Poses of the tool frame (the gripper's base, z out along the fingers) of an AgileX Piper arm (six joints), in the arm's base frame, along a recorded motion.
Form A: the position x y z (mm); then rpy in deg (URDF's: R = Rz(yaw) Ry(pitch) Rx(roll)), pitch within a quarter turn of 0, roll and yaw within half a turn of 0.
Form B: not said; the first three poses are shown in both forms.
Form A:
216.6 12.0 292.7 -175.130 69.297 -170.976
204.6 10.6 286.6 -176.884 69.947 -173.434
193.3 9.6 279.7 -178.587 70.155 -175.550
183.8 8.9 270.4 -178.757 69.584 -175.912
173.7 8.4 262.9 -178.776 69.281 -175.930
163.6 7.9 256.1 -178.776 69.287 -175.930
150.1 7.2 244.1 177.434 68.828 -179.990
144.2 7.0 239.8 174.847 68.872 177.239
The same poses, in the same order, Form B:
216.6 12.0 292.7 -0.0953 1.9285 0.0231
204.6 10.6 286.6 -0.0735 1.9189 0.0248
193.3 9.6 279.7 -0.0578 1.9163 0.0286
183.8 8.9 270.4 -0.0542 1.9264 0.0269
173.7 8.4 262.9 -0.0544 1.9317 0.0268
163.6 7.9 256.1 -0.0544 1.9315 0.0268
150.1 7.2 244.1 -0.0299 1.9399 0.0436
144.2 7.0 239.8 -0.0131 1.9383 0.0552

